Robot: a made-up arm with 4 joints.
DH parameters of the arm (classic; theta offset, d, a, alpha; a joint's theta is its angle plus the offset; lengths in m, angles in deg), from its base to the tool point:
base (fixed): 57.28 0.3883 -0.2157 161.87
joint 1: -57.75 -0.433 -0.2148 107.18
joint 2: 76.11 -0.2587 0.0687 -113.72
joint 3: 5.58 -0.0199 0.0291 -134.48
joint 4: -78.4 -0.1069 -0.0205 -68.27
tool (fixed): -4.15 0.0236 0 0
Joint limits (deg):
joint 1: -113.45..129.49
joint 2: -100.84..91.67
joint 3: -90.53..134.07
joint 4: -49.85..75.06
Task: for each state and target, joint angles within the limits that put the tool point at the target. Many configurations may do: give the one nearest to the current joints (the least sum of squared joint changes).
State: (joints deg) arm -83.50 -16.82 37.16 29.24
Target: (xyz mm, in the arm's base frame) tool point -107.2 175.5 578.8
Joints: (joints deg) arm -112.70 21.26 28.14 33.51
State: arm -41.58 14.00 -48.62 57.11
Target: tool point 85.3 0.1 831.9
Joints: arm -44.55 52.86 -62.74 57.88
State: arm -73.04 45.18 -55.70 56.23
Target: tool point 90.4 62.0 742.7
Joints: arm -69.39 39.87 -5.73 43.25
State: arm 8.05 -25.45 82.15 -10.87
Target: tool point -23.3 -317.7 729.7
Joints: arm 57.67 -57.46 64.86 -1.71
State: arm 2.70 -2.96 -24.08 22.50
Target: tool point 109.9 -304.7 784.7
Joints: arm -8.51 43.46 5.08 8.10
